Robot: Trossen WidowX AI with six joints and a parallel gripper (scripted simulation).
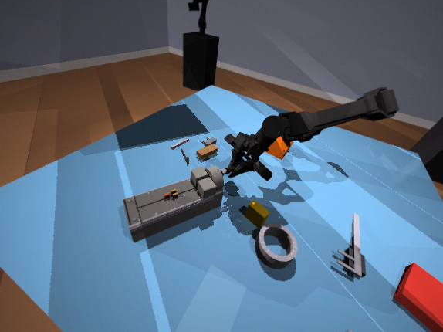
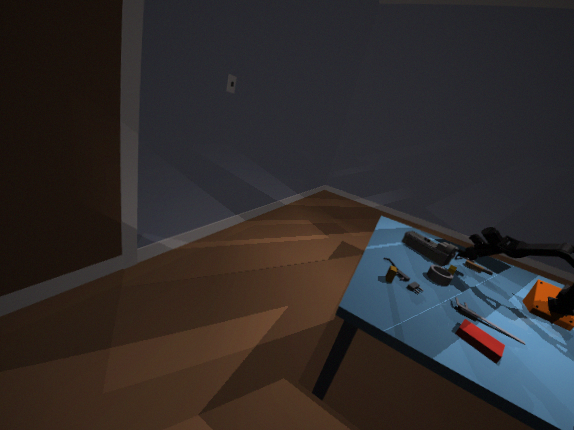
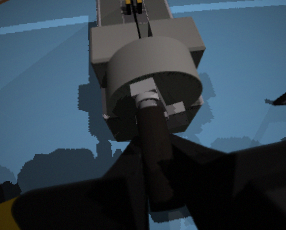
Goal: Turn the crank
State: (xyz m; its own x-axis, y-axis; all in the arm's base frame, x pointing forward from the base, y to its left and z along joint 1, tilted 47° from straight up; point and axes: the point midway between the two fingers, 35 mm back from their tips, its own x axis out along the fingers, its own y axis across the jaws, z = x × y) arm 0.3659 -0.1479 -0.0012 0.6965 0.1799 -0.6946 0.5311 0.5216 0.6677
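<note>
The dark crank handle is 2 cm above my gripper tip, 1 cm to the left of it and 1 cm behind it. Also, from my gripper tip: yellow block (12 cm to the left, 6 cm below, 4 cm ahead); red pointer (15 cm ahead, 11 cm to the right, 1 cm below); brown block (15 cm to the right, 15 cm behind, 8 cm below).
</note>
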